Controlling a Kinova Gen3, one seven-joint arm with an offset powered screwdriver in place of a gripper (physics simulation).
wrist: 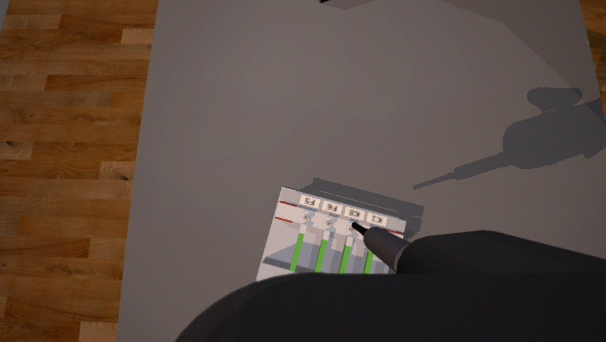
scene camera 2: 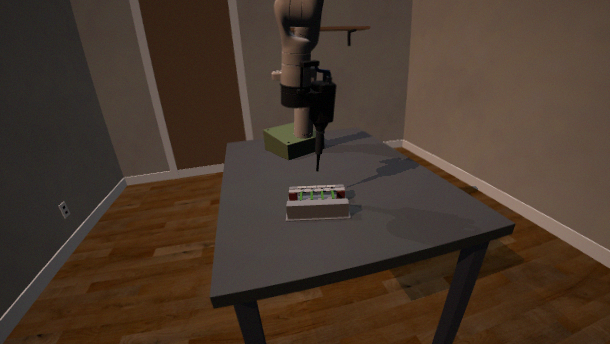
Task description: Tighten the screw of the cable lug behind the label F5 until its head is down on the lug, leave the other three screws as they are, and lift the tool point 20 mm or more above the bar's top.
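Seen in the pictures: end effector, tool point: [wrist: 353, 224] [scene camera 2: 317, 171]; arm's base, origin of the base link: [scene camera 2: 303, 134].
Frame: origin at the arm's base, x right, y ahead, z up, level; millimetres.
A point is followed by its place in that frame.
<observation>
The white terminal unit [scene camera 2: 317, 210] @[x 154, y 585, z -52 mm] [wrist: 270, 235] @[x 218, y 497, z -78 mm] stands on the table, with several green wires. In the wrist view the label F5 [wrist: 309, 201] @[x 158, y 452, z -39 mm] is at the left end of the label row, then F6 [wrist: 331, 207] @[x 128, y 463, z -39 mm], K8 [wrist: 354, 213] @[x 97, y 473, z -39 mm] and K1 [wrist: 376, 219] @[x 67, y 484, z -39 mm]. The F5 screw [wrist: 307, 217] @[x 163, y 473, z -31 mm] shows small beside its label; its height is too small to tell. The F6 screw [wrist: 329, 223] @[x 134, y 484, z -33 mm] is beside it. The driver covers the K1 screw. My screwdriver [scene camera 2: 317, 170] @[x 114, y 489, z 27 mm] [wrist: 355, 226] @[x 115, y 485, z 39 mm] has no fingers; its tip hangs above the unit, overlapping the K8 screw position in the wrist view.
The green robot base [scene camera 2: 287, 134] @[x 74, y -20, z 7 mm] stands at the back of the grey table [scene camera 2: 260, 250] @[x 336, y 658, z -81 mm] [wrist: 225, 125] @[x 282, y 318, z -81 mm]. A wall shelf [scene camera 2: 345, 28] is behind the arm. Red marks show near both ends of the unit. The screwdriver's shadow [wrist: 480, 162] @[x -132, y 409, z -82 mm] falls on the table to the right.
</observation>
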